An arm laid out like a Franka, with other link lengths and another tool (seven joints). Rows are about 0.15 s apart.
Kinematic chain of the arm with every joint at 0, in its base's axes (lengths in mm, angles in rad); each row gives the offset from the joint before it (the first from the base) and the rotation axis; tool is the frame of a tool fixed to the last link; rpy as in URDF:
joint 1: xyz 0 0 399.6 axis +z
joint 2: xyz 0 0 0 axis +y
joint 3: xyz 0 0 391.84 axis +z
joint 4: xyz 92.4 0 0 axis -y
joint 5: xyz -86.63 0 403.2 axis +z
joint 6: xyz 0 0 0 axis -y
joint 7: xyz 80.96 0 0 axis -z
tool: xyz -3 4 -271.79 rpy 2.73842 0 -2.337
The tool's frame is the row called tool.
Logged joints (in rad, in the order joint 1, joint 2, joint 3, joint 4, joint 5, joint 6, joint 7), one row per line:
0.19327 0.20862 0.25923 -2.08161 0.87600 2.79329 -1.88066
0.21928 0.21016 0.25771 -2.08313 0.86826 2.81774 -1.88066
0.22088 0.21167 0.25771 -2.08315 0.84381 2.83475 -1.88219
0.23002 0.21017 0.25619 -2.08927 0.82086 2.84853 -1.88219
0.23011 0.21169 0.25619 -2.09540 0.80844 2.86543 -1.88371
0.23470 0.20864 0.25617 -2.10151 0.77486 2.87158 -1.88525
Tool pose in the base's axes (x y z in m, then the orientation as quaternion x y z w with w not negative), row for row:
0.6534 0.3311 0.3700 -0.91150 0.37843 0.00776 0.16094
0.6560 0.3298 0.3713 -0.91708 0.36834 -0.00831 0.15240
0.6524 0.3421 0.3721 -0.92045 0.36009 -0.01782 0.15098
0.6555 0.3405 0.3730 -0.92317 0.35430 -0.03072 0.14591
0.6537 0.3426 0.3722 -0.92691 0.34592 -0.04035 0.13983
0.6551 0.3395 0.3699 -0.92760 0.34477 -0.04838 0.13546
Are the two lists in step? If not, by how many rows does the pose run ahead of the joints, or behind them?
The pose runs 1 row behind the joints: the pose in row i belongs to the joints in row i - 1.
